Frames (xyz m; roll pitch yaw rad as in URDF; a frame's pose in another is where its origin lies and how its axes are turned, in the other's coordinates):
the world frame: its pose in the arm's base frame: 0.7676 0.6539 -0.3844 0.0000 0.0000 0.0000
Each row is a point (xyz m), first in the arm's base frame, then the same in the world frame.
Working: the arm's base frame: its pose in the world frame: -0.7676 -0.6539 0.3844 0.0000 0.0000 0.0000

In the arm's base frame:
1: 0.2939 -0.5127 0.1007
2: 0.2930 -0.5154 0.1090
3: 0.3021 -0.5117 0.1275
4: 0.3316 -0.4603 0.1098
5: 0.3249 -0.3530 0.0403
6: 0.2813 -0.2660 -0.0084
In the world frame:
1: -0.4737 -1.1666 0.4851
2: -0.4746 -1.1693 0.4934
3: -0.4655 -1.1656 0.5119
4: -0.4360 -1.1142 0.4942
5: -0.4427 -1.0069 0.4247
6: -0.4863 -0.9199 0.3760

